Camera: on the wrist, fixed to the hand. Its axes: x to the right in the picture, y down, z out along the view.
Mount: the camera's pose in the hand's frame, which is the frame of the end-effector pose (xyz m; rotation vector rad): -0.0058 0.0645 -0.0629 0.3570 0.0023 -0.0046
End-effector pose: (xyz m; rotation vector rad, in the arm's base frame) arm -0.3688 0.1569 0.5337 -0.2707 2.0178 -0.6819
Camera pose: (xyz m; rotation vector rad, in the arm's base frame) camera -0.4139 0.2347 0.5258 -0.0630 1.8567 -1.0275
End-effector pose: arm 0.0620 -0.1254 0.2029 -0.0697 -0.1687 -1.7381
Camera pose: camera 0.1295 -0.1400 0.1447 0.1940 -0.4743 -1.6883
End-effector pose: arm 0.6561 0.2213 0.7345 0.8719 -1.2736 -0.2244
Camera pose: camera 0.6908 0.2959 0.7718 1.1781 -1.3311 0.0028
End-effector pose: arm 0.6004 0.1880 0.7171 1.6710 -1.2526 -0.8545
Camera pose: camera 0.6303 0.1997 0.8015 1.9517 -1.4646 -0.6573
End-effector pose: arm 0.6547 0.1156 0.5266 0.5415 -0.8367 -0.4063
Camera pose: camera 0.7087 0.1880 0.5272 0.8740 -0.9117 -0.2603
